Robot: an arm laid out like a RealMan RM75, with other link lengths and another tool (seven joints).
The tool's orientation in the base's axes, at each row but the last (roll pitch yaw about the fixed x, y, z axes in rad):
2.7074, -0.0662, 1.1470
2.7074, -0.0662, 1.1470
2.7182, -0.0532, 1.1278
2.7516, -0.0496, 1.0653
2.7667, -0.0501, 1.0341
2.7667, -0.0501, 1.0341
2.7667, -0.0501, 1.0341
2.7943, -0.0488, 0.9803
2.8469, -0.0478, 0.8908
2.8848, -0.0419, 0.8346
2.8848, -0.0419, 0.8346
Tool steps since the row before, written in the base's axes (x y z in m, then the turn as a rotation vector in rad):
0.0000, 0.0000, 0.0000, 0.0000, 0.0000, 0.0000
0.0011, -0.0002, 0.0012, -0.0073, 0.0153, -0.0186
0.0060, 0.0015, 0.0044, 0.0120, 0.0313, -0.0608
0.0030, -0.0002, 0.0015, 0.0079, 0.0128, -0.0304
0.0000, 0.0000, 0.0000, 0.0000, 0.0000, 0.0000
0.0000, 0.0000, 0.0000, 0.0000, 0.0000, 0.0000
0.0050, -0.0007, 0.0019, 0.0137, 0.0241, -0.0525
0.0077, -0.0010, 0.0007, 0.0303, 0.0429, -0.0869
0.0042, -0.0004, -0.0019, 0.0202, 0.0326, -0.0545
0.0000, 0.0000, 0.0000, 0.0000, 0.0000, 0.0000
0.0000, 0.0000, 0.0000, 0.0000, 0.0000, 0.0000
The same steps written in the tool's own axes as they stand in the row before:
0.0000, 0.0000, 0.0000, 0.0000, 0.0000, 0.0000
0.0003, 0.0015, -0.0006, 0.0097, -0.0199, 0.0120
0.0042, 0.0061, -0.0019, 0.0301, -0.0280, 0.0559
0.0014, 0.0031, -0.0003, 0.0135, -0.0112, 0.0290
0.0000, 0.0000, 0.0000, 0.0000, 0.0000, 0.0000
0.0000, 0.0000, 0.0000, 0.0000, 0.0000, 0.0000
0.0020, 0.0050, 0.0000, 0.0251, -0.0202, 0.0499
0.0035, 0.0067, 0.0019, 0.0482, -0.0292, 0.0845
0.0022, 0.0028, 0.0029, 0.0354, -0.0209, 0.0524
0.0000, 0.0000, 0.0000, 0.0000, 0.0000, 0.0000
0.0000, 0.0000, 0.0000, 0.0000, 0.0000, 0.0000

